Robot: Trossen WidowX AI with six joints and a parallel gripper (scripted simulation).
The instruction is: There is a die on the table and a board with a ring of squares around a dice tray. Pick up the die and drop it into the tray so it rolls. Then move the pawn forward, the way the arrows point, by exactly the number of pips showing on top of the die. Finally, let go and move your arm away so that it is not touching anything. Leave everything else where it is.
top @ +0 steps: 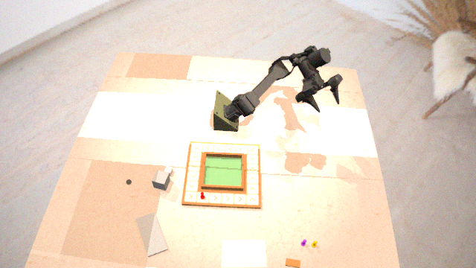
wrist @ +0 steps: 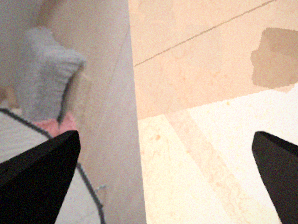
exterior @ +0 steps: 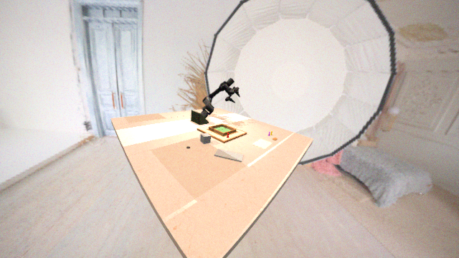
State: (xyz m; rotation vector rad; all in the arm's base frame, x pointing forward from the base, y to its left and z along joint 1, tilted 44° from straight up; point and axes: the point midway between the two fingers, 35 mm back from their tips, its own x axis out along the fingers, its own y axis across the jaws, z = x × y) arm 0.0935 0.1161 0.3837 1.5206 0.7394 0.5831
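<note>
Now: gripper tip 12 cm short of the white die, 61 cm to the left of it and 21 cm above it. The rest, counted from my gripper tip: yellow pawn: 44 cm ahead, 10 cm to the right, 20 cm below; green dice tray: 13 cm ahead, 40 cm to the right, 21 cm below; purple pawn: 43 cm ahead, 14 cm to the right, 20 cm below.
</note>
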